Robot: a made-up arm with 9 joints. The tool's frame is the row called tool. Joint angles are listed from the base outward.
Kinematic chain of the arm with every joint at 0, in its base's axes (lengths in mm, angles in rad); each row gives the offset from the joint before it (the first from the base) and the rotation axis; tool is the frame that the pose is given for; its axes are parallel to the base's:
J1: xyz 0 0 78 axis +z
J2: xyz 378 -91 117 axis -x
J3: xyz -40 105 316 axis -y
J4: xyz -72 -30 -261 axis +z
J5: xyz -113 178 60 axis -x
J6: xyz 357 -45 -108 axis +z
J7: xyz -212 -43 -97 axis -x
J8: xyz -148 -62 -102 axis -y
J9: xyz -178 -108 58 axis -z
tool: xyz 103 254 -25
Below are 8 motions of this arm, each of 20 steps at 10 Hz.
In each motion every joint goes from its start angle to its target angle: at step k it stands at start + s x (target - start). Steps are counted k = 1, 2, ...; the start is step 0. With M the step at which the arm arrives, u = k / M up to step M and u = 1 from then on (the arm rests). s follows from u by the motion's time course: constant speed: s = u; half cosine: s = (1 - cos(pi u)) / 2; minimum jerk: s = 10 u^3 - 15 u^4 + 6 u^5.
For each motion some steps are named. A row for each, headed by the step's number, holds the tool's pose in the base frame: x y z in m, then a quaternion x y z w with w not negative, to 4 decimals.
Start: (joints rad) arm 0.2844 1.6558 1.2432 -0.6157 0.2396 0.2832 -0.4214 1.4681 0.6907
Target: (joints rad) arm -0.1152 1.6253 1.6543 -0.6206 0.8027 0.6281 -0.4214 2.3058 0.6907
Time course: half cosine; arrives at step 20
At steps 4, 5, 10, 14, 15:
4: 0.6443 0.0552 0.1511 0.2630 -0.7387 0.5466 0.2939
5: 0.6407 0.0447 0.1605 0.2614 -0.7368 0.5579 0.2784
10: 0.6032 -0.0235 0.2217 0.2490 -0.7086 0.6348 0.1814
14: 0.5564 -0.0720 0.2648 0.2391 -0.6686 0.6945 0.1162
15: 0.5454 -0.0808 0.2725 0.2373 -0.6591 0.7059 0.1048

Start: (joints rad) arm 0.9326 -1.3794 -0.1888 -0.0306 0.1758 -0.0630 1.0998 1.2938 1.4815
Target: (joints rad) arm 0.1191 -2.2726 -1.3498 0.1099 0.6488 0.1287 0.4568 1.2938 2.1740
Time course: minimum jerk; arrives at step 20
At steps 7, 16, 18, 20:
7: 0.3490 -0.2243 0.1838 0.6050 0.0498 -0.2776 0.7446
16: 0.3562 -0.2411 -0.2799 0.7484 0.4682 -0.2309 0.4092
18: 0.3576 -0.2182 -0.2978 0.7526 0.4874 -0.2086 0.3906
20: 0.3580 -0.2141 -0.3006 0.7532 0.4905 -0.2045 0.3876

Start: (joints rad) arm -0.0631 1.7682 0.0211 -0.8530 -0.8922 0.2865 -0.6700 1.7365 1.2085
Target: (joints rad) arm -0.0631 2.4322 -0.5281 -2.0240 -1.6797 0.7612 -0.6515 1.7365 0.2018
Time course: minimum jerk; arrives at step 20
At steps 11, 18, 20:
11: 0.4385 -0.4450 0.2158 0.2920 -0.8115 0.4307 0.2661
18: 0.4573 -0.2516 0.4135 0.1229 -0.6340 0.7594 0.0791
20: 0.4571 -0.2456 0.4168 0.1196 -0.6279 0.7654 0.0743

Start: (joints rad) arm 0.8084 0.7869 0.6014 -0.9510 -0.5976 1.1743 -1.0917 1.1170 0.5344
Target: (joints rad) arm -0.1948 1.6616 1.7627 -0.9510 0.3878 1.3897 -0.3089 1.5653 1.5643
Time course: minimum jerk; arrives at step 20
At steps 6, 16, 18, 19, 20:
6: 0.7453 0.2322 0.1874 0.6608 -0.2663 0.3942 0.5805
16: 0.7059 0.0684 0.6884 0.3093 -0.4396 0.4444 0.7166
18: 0.6924 0.0791 0.6953 0.2905 -0.4328 0.4470 0.7270
19: 0.6904 0.0808 0.6961 0.2877 -0.4316 0.4473 0.7286
20: 0.6901 0.0810 0.6962 0.2873 -0.4314 0.4473 0.7289

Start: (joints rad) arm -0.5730 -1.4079 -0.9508 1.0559 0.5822 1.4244 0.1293 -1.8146 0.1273
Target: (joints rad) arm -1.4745 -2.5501 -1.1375 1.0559 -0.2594 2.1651 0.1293 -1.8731 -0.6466
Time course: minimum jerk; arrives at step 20
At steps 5, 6, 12, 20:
5: 0.1757 -0.1979 0.3088 -0.4900 -0.1852 0.5072 0.6844
6: 0.1482 -0.1997 0.3226 -0.4902 -0.2201 0.4994 0.6796
12: -0.1509 -0.1895 0.4064 -0.6385 -0.4672 0.3035 0.5310
20: -0.3585 -0.1091 0.3622 -0.7857 -0.4986 0.1091 0.3495

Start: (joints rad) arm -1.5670 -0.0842 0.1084 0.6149 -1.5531 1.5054 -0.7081 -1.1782 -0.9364
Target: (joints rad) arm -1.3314 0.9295 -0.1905 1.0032 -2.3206 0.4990 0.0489 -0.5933 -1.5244
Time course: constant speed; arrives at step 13
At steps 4, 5, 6, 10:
4: 0.2113 -0.1793 -0.3364 0.2405 -0.3829 0.8065 0.3810
5: 0.1517 -0.0905 -0.3479 0.2940 -0.4257 0.7658 0.3819
6: 0.0885 -0.0043 -0.3417 0.3443 -0.4632 0.7191 0.3871
10: -0.1327 0.2785 -0.1529 0.5043 -0.5521 0.4915 0.4465

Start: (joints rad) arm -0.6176 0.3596 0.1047 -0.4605 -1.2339 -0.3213 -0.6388 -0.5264 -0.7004
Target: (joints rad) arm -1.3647 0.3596 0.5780 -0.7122 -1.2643 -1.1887 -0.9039 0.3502 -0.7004
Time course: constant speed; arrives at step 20
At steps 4, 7, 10, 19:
4: 0.5177 0.2210 0.2702 0.4800 -0.6002 -0.1399 0.6244
7: 0.6141 0.1489 0.3444 0.4133 -0.6848 -0.2440 0.5484
10: 0.6890 0.0470 0.4316 0.3418 -0.7503 -0.3389 0.4532
19: 0.6933 -0.3560 0.7410 0.1371 -0.8222 -0.5458 0.0856

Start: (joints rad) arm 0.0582 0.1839 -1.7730 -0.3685 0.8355 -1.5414 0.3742 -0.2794 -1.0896
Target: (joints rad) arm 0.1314 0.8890 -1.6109 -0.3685 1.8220 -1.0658 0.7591 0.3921 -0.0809
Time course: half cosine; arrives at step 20
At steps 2, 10, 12, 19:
2: -0.5447 0.3177 0.2981 -0.6166 0.6967 -0.1274 0.3438
10: -0.4591 0.1037 0.5314 -0.8946 0.4392 0.0725 0.0388
12: -0.3647 0.1019 0.5968 0.9214 -0.3471 -0.1637 0.0611
19: -0.1249 0.2029 0.6296 0.8661 -0.1866 -0.3933 0.2457

